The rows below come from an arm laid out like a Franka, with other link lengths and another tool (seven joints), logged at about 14 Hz.
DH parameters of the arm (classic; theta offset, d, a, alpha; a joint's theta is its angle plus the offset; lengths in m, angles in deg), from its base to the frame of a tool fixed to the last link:
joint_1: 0 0.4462 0 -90
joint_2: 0 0 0 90
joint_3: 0 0.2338 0.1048 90
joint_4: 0 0 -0.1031 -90
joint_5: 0 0.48 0 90
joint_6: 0 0 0.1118 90
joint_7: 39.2 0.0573 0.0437 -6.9
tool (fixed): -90 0.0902 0 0
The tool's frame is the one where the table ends.
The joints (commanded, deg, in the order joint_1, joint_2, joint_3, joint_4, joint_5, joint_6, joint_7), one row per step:
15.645 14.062 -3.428 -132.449 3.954 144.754 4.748
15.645 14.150 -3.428 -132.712 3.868 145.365 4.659
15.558 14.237 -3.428 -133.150 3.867 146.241 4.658
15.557 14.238 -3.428 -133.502 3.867 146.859 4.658
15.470 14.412 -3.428 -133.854 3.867 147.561 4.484
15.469 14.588 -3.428 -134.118 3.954 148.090 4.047
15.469 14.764 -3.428 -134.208 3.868 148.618 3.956
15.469 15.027 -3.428 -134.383 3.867 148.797 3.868
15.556 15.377 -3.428 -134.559 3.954 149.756 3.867
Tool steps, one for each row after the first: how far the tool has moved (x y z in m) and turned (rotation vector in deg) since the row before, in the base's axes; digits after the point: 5 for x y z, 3 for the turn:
-0.00097 -0.00033 -0.00174 -0.027 -0.272 0.143
-0.00173 -0.00163 -0.00259 0.020 -0.353 -0.111
-0.00140 -0.00049 -0.00150 0.021 -0.265 -0.019
-0.00184 -0.00155 -0.00318 -0.009 -0.185 0.067
-0.00159 -0.00043 -0.00289 0.030 -0.095 0.347
-0.00024 -0.00013 -0.00139 -0.028 -0.274 0.153
-0.00237 -0.00062 -0.00387 -0.079 0.246 0.083
-0.00109 0.00035 -0.00300 0.060 -0.430 -0.008

